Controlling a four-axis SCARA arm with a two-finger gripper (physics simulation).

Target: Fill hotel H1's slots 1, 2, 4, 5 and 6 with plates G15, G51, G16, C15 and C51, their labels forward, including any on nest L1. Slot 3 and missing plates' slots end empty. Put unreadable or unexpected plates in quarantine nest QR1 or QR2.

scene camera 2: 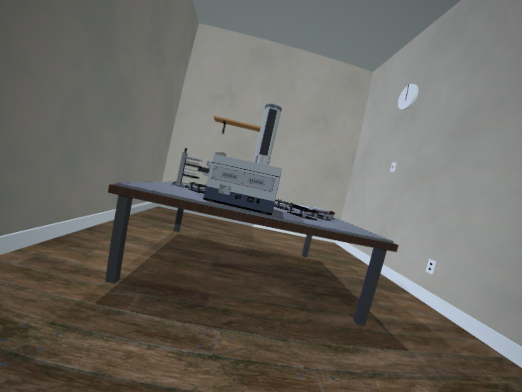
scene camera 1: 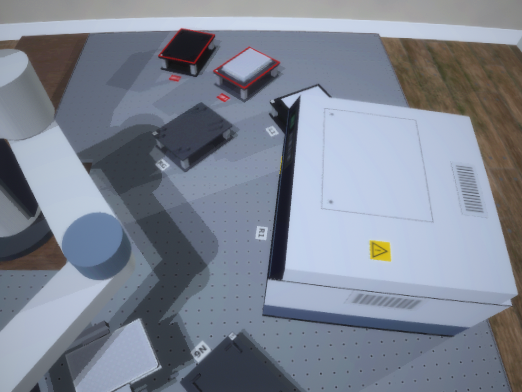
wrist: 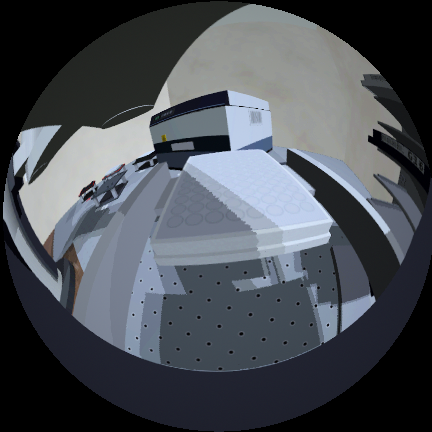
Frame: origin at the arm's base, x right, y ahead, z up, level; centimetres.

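Seen in the pictures: gripper, fingertip midpoint: [scene camera 1: 119,355] [wrist: 229,161]; arm's base, origin of the base link: [scene camera 1: 15,213] [wrist: 57,294].
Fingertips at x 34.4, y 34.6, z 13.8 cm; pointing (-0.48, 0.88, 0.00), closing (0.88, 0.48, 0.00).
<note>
Offsets run from my fingertips to a thing's top centre. "pt": to the spot under its first point.
My gripper [scene camera 1: 139,352] [wrist: 229,161] is shut on a white plate @(dx +0.7, dy -1.2, dz -0.2 cm) [scene camera 1: 117,357] [wrist: 240,200], which lies level between the two fingers above the table. Its near face in the wrist view bears no readable label. Hotel H1 [scene camera 2: 182,167] shows partly at the right of the wrist view, off to the side of the held plate; a dark plate labelled G16 [wrist: 416,161] sits in it, slot number unclear. One red-rimmed quarantine nest @(pt dx -76.5, dy +12.5, dz -7.7 cm) [scene camera 1: 216,73] holds a white plate @(dx -79.5, dy +21.3, dz -6.1 cm) [scene camera 1: 247,65]; the other @(dx -90.7, dy +3.1, dz -7.0 cm) [scene camera 1: 187,45] is bare. Nest L1 @(dx -62.9, dy +37.0, dz -6.6 cm) [scene camera 1: 278,111] is partly hidden by the white instrument; a white area shows on it.
The large white instrument @(dx -24.0, dy +44.4, dz +11.9 cm) [scene camera 1: 380,175] [scene camera 2: 242,180] [wrist: 200,130] stands on the table beyond the held plate. A dark nest @(dx -54.4, dy +7.2, dz -6.6 cm) [scene camera 1: 195,130] [wrist: 111,185] stands in front of the quarantine nests. Dark nest N6 @(pt dx +1.4, dy +18.7, dz -7.6 cm) [scene camera 1: 242,370] stands beside the gripper.
</note>
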